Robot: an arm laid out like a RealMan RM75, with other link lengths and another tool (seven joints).
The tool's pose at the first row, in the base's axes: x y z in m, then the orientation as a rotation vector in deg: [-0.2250 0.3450 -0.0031 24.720 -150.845 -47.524]
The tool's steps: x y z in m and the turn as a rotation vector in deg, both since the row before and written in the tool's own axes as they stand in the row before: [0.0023 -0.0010 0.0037 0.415 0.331 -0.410]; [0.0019 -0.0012 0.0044 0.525 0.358 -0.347]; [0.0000 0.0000 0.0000 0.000 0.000 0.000]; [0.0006 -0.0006 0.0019 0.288 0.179 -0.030]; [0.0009 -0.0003 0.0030 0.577 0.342 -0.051]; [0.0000 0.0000 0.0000 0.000 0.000 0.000]
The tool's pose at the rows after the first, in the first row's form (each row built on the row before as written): [-0.2284 0.3451 -0.0060 25.483 -150.755 -46.978]; [-0.2317 0.3455 -0.0097 26.197 -150.694 -46.259]; [-0.2317 0.3455 -0.0097 26.197 -150.694 -46.259]; [-0.2329 0.3457 -0.0114 26.366 -150.678 -45.822]; [-0.2349 0.3465 -0.0137 26.687 -150.659 -44.952]; [-0.2349 0.3465 -0.0137 26.687 -150.659 -44.952]
